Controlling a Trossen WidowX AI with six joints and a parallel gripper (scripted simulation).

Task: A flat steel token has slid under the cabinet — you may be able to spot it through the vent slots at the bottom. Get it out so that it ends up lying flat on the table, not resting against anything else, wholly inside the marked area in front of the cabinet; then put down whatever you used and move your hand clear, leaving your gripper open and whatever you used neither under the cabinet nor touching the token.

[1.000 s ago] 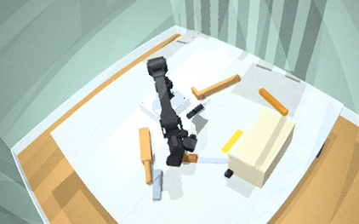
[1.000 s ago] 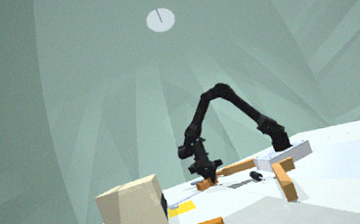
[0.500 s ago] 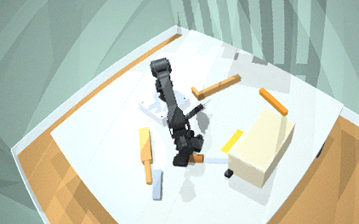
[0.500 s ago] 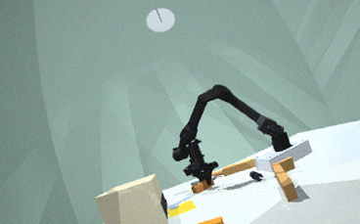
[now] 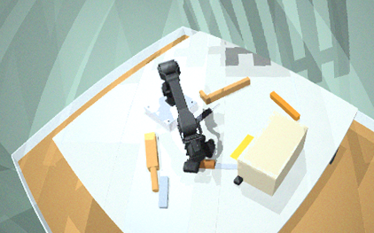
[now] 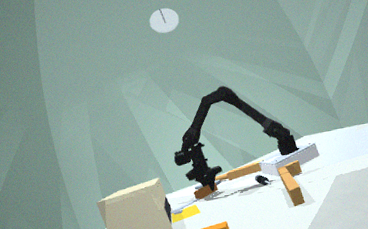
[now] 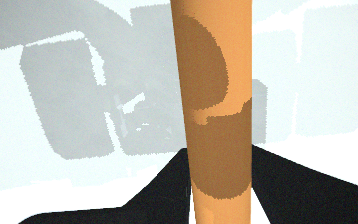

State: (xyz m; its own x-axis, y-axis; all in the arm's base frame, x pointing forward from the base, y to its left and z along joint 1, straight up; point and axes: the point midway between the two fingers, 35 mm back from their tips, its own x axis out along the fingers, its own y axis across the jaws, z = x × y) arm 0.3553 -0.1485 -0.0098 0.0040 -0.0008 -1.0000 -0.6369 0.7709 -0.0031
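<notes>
Now: the orange paddle 130 mm behind my gripper tip, 150 mm to the right of it and 10 mm above it. The rest, counted from my gripper tip: orange bar: 70 mm ahead, 540 mm to the left, 10 mm above; then grey flat bar: 20 mm ahead, 200 mm to the right.
</notes>
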